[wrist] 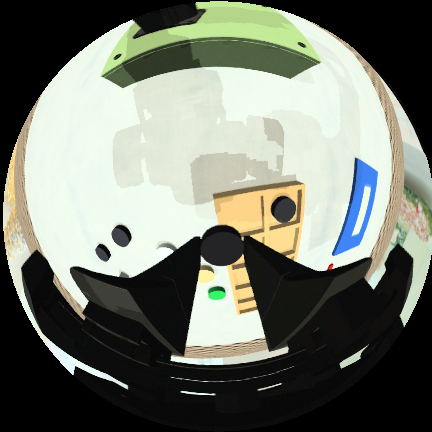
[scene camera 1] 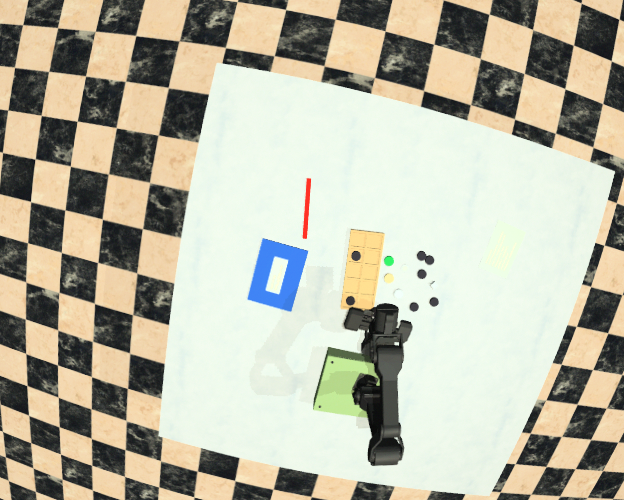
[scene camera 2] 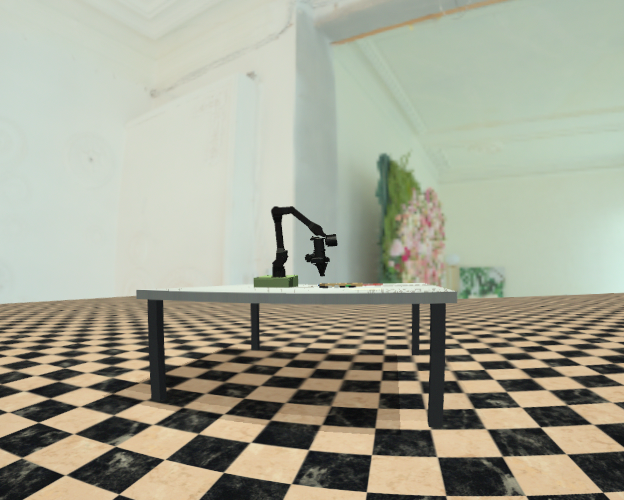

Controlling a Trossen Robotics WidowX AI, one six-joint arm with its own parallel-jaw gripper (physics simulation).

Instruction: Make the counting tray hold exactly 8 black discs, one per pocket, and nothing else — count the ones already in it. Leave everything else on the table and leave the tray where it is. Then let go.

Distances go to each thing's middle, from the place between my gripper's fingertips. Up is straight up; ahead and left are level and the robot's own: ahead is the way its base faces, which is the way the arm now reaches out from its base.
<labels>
My gripper is now 90 mm short of the tan counting tray [scene camera 1: 361, 277], 80 mm to the right of it and 50 mm above it.
</labels>
